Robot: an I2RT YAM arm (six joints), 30 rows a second.
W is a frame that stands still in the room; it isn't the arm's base.
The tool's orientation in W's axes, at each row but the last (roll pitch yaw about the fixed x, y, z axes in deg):
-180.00 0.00 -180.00
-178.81 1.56 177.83
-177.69 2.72 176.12
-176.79 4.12 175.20
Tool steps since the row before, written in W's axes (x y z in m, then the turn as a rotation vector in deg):
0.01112 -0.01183 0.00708 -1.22 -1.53 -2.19
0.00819 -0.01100 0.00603 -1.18 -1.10 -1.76
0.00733 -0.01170 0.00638 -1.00 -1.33 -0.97
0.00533 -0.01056 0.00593 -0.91 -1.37 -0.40
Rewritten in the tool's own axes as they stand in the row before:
-0.01112 -0.01183 -0.00708 1.22 -1.53 2.19
-0.00876 -0.01080 -0.00557 1.18 -1.11 1.75
-0.00840 -0.01141 -0.00553 0.95 -1.36 0.98
-0.00660 -0.01037 -0.00490 0.82 -1.42 0.42

